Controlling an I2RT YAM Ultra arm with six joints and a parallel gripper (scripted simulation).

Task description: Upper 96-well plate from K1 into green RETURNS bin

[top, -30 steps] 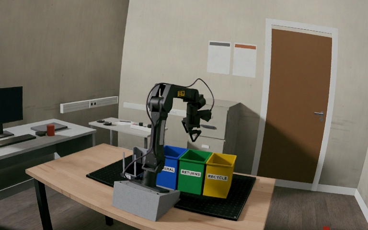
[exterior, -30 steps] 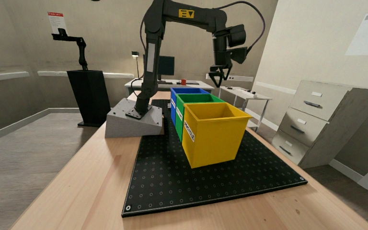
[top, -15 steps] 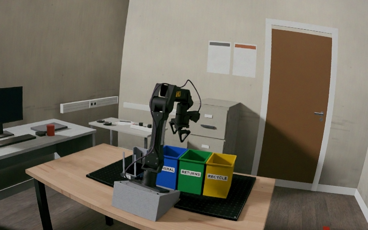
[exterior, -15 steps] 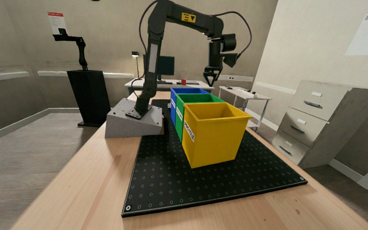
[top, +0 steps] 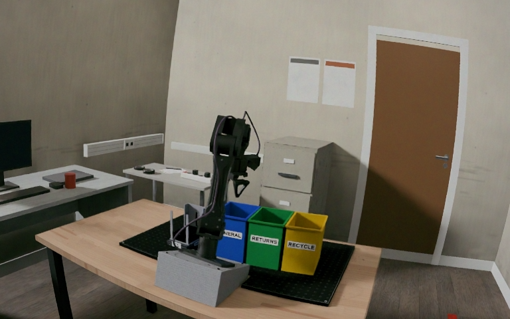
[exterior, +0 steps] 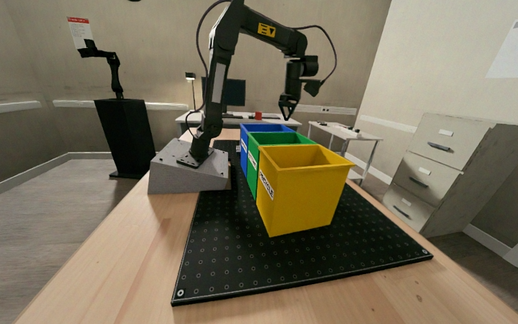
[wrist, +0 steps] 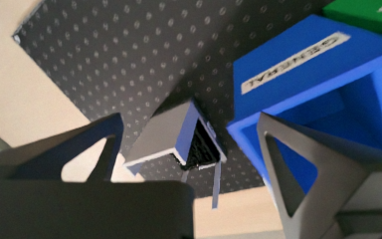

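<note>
Right now the black 96-well plate is 180 mm below my hand, 150 mm behind it and 90 mm to the left of it. The rest, counted from my hand: green returns bin (240 mm to the right, 130 mm below, 50 mm behind); yellow recycle bin (360 mm to the right, 130 mm below, 10 mm behind); blue bin (130 mm below, 110 mm to the right, 90 mm behind).
</note>
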